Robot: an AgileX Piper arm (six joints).
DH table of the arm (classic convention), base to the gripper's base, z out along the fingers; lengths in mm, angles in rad. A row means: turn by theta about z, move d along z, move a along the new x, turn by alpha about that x. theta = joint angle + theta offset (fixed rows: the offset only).
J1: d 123; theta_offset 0; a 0; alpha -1.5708
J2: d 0; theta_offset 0.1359; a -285.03; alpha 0
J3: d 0; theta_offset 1.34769; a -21.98; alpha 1.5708
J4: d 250.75; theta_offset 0; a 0; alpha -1.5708
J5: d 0; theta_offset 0; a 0; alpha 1.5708
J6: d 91; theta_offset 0; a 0; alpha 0
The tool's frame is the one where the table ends.
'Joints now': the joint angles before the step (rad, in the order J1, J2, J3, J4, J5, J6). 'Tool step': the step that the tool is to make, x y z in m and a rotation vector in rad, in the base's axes. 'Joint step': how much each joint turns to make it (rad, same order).
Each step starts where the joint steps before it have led.
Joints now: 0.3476, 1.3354, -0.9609, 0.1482, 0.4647, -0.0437
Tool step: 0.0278, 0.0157, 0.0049, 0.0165, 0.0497, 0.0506
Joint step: -0.0002, 0.1173, -0.1413, 0.0973, 0.0752, -0.0911
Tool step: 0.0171, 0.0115, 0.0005, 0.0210, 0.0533, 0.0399
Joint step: 0.0002, 0.0797, -0.0956, 0.0726, 0.0699, -0.0547
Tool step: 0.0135, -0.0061, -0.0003, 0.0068, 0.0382, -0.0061
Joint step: -0.0390, 0.0443, -0.0559, 0.0365, 0.0550, -0.0325
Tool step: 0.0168, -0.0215, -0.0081, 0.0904, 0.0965, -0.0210
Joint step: -0.1064, 0.0564, -0.0385, 0.1769, 0.0948, -0.1172
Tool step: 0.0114, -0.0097, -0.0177, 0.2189, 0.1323, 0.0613
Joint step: -0.0948, 0.0817, -0.0080, 0.3201, 0.1571, -0.2040
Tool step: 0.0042, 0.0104, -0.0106, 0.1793, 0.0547, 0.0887
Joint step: -0.0112, 0.0628, 0.0001, 0.2140, 0.1143, -0.1359
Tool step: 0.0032, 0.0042, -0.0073, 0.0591, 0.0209, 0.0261
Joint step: 0.0002, 0.0329, -0.0001, 0.0673, 0.0346, -0.0433
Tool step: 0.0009, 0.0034, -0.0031, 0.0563, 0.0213, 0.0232
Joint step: 0.0000, 0.0205, -0.0002, 0.0547, 0.0399, -0.0251
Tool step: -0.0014, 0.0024, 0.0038, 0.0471, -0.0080, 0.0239
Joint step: 0.0000, 0.0005, -0.0006, 0.0440, 0.0344, -0.0291
